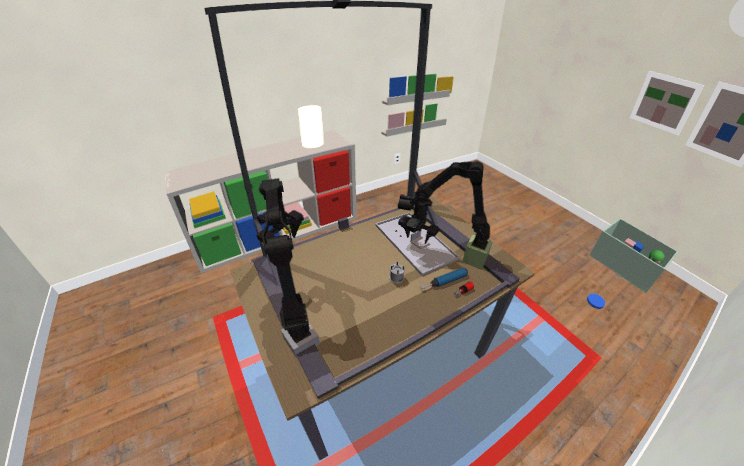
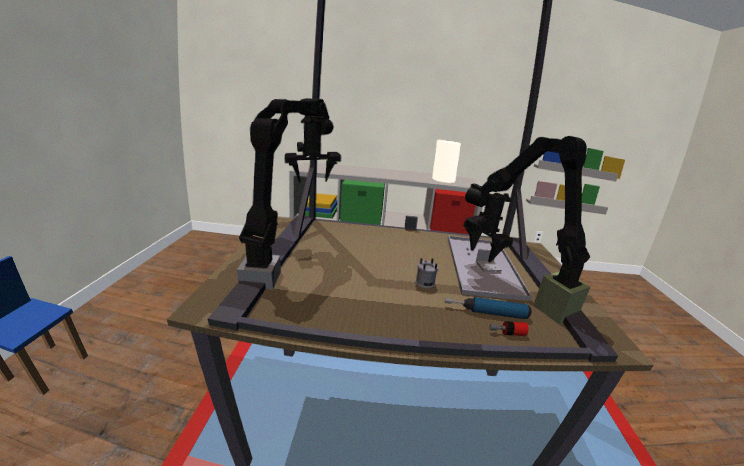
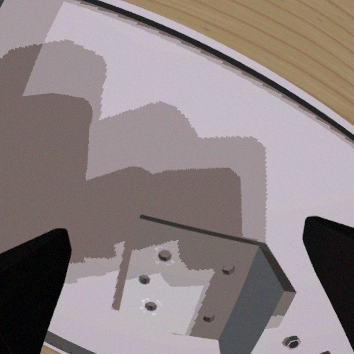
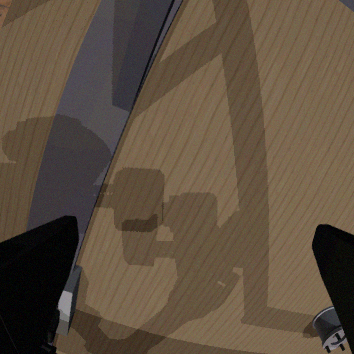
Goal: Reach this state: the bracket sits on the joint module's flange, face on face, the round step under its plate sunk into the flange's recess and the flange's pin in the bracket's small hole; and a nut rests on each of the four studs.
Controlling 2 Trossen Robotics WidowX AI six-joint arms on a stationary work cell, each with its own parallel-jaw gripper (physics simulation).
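Places are measured from the left arm's base along level axes (x down, y right, z back), in metres.
Where they show: left gripper, fingertip midpoint: (image 1: 416, 240) (image 2: 480, 256) (image 3: 188, 236); right gripper, fingertip midpoint: (image 2: 312, 182) (image 4: 200, 234); left arm's base at its link origin: (image 1: 479, 243) (image 2: 567, 281); right arm's base at its link origin: (image 1: 299, 332) (image 2: 259, 262).
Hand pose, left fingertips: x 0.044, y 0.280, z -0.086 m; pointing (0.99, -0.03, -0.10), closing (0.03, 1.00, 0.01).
Observation:
Things, the pixels of their top centre, and the offset from my left fingertips. "spot": a spot on its surface instead.
- round grey joint module at its top centre: (image 4: 341, 344) (image 2: 428, 261) (image 1: 397, 266) dx -0.017, dy -0.011, dz -0.218 m
- pale tray at its top centre: (image 3: 239, 290) (image 2: 484, 261) (image 1: 415, 239) dx +0.041, dy +0.028, dz +0.054 m
- blue screwdriver at a spot on its surface: (image 2: 500, 307) (image 1: 452, 277) spot: dx +0.024, dy -0.232, dz -0.118 m
The grey L-shaped bracket (image 1: 420, 240) (image 2: 483, 256) (image 3: 175, 305) lies in the tray with its holed plate flat and its other wall upright. Small dark nuts (image 1: 396, 231) (image 2: 468, 249) (image 3: 291, 342) lie in the tray near it. The round grey joint module (image 1: 396, 273) (image 2: 426, 275) (image 4: 327, 322) stands on the table with its dark studs up; its pin and recess cannot be made out. My left gripper (image 1: 419, 237) (image 2: 482, 253) (image 3: 188, 236) is open and empty, low above the bracket. My right gripper (image 1: 280, 227) (image 2: 313, 180) (image 4: 200, 234) is open and empty, high above the table.
The pale tray (image 1: 433, 260) (image 2: 483, 289) (image 3: 175, 75) has a low rim. A blue screwdriver (image 1: 451, 277) (image 2: 500, 307) and a short red one (image 1: 466, 287) (image 2: 516, 328) lie in front of it. Dark frame rails border the table.

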